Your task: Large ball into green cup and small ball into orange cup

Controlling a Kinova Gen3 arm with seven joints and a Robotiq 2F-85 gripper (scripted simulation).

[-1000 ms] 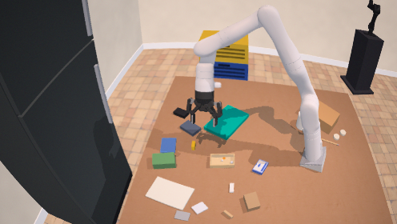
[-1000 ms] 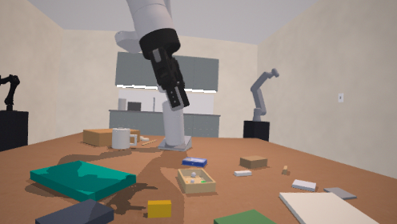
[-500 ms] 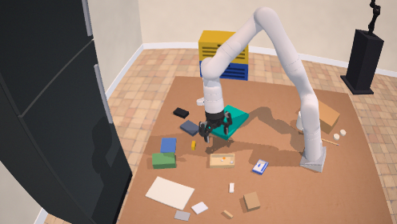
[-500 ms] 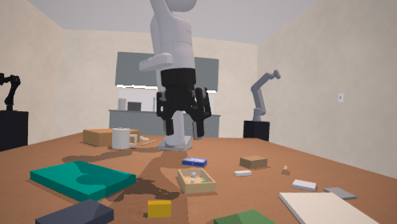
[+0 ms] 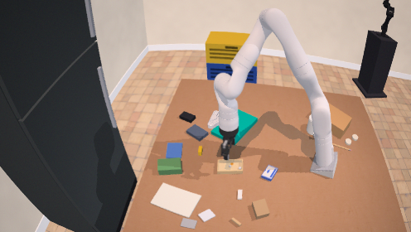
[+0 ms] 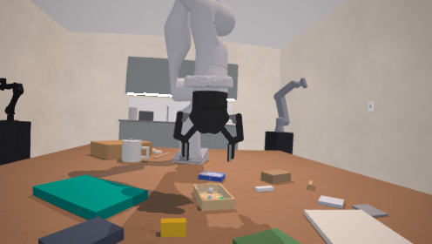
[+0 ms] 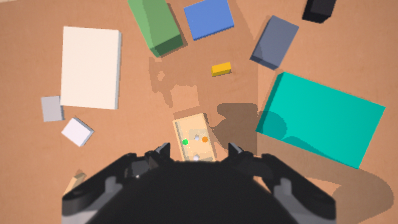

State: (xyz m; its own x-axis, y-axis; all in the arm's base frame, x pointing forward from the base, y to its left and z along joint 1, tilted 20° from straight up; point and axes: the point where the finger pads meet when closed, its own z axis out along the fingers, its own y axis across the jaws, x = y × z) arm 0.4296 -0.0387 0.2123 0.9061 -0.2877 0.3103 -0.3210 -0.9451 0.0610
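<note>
My hand is 2 cm to the right of the covered wooden puzzle and 9 cm above it. Round my hand: yellow block: 12 cm ahead, 9 cm to the right, 9 cm below; then teal slab: 5 cm behind, 25 cm to the right, 9 cm below; then green block: 26 cm ahead, 8 cm below.
</note>
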